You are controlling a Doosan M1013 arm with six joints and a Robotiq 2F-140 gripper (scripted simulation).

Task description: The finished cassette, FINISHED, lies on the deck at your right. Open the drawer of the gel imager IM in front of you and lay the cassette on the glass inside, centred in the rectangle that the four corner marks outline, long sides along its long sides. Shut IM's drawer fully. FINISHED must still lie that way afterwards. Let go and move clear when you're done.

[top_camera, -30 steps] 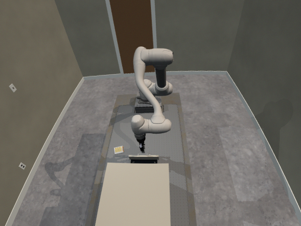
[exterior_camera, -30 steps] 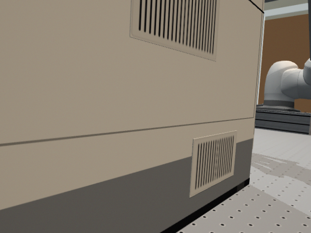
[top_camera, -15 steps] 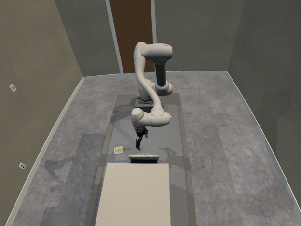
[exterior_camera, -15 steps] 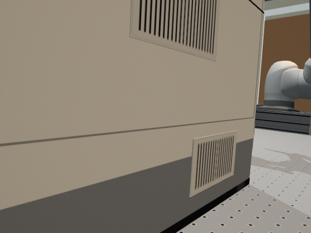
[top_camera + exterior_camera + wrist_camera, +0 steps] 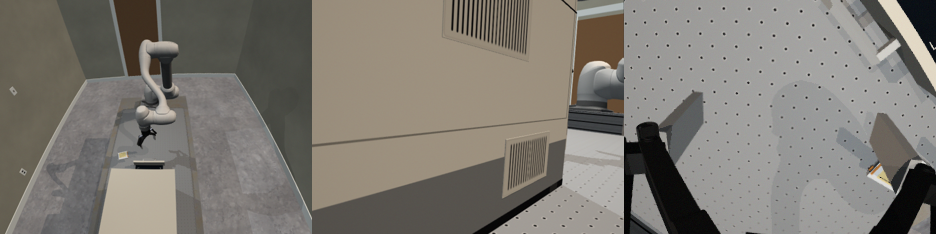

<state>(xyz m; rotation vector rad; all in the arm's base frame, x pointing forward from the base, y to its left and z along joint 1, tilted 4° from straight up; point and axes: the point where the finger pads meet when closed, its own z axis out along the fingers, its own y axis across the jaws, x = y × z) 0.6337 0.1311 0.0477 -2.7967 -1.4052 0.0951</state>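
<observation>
My gripper is now 25 cm to the left of the cassette, 18 cm above it and 8 cm short of it.
</observation>
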